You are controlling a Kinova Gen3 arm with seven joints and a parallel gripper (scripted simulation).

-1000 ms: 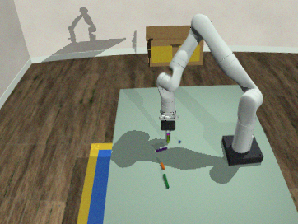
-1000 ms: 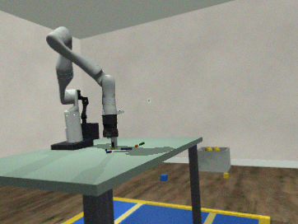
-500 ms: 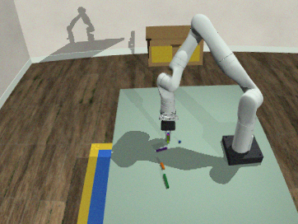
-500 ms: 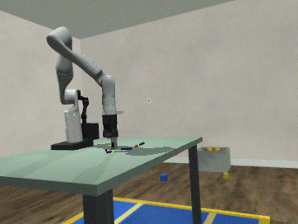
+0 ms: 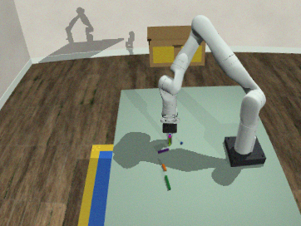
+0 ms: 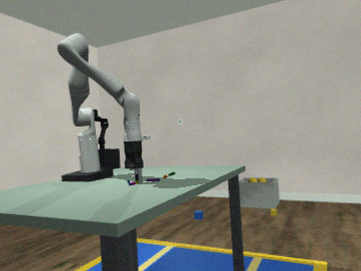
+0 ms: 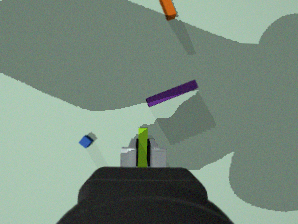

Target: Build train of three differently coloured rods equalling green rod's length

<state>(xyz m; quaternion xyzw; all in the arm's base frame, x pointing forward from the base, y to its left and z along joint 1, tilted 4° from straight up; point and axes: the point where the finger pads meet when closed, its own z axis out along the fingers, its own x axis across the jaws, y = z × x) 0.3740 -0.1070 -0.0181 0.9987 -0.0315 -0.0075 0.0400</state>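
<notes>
Now: hand 1 cm above the lime rod. The rest, counted from my hand: orange rod (3 cm ahead, 17 cm to the left, 2 cm below); magenta rod (4 cm to the right, 2 cm below); purple rod (4 cm ahead, 6 cm to the left, 2 cm below).
</notes>
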